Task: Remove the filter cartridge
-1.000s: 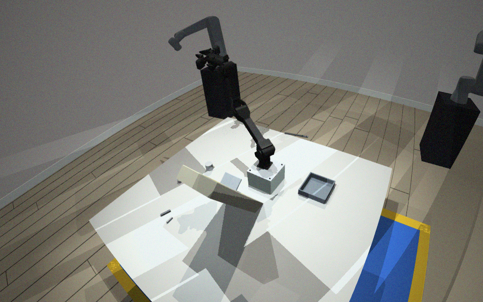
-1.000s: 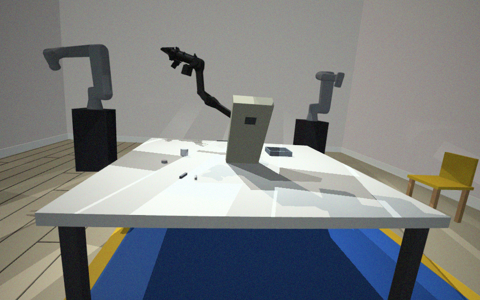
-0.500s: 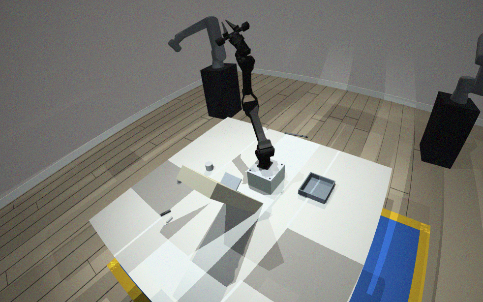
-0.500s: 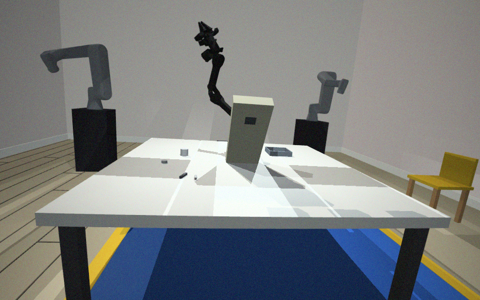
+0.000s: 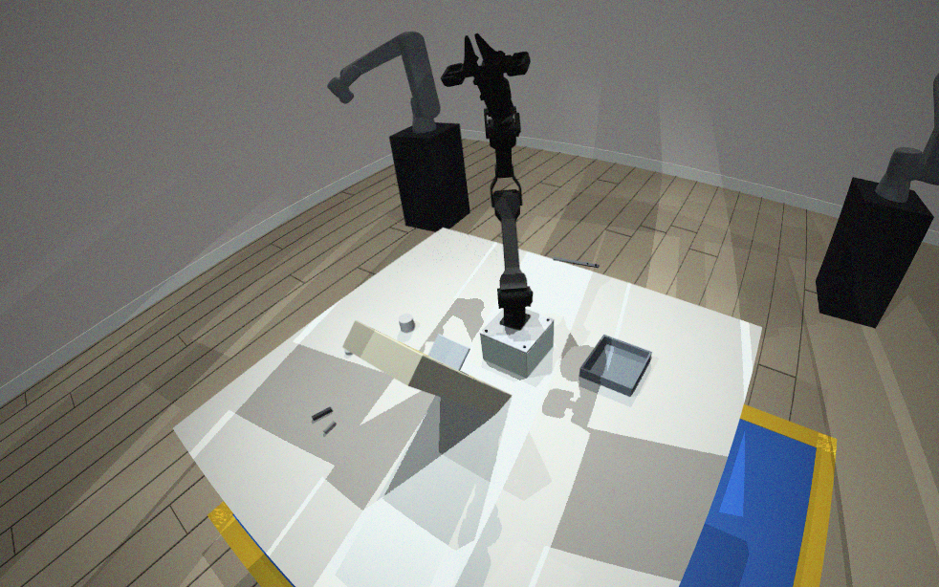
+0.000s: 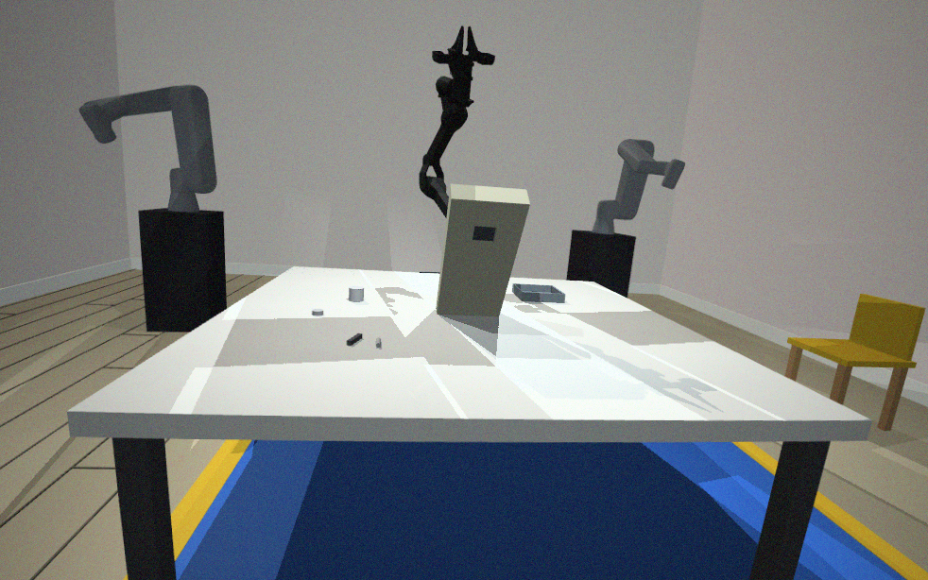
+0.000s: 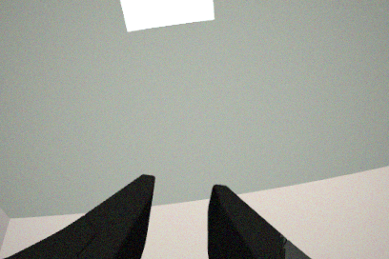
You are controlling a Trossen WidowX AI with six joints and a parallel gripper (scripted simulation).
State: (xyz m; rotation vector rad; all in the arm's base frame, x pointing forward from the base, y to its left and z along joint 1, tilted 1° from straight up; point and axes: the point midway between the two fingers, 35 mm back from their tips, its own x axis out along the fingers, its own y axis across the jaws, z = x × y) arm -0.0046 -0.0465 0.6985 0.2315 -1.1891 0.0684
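Right now the round filter cartridge is 350 mm ahead of my gripper tip, 10 mm to the left of it and 560 mm below it. Round my gripper tip: disc: 230 mm ahead, 390 mm to the right, 820 mm below; then dark grey tray: 50 mm behind, 330 mm to the left, 820 mm below.
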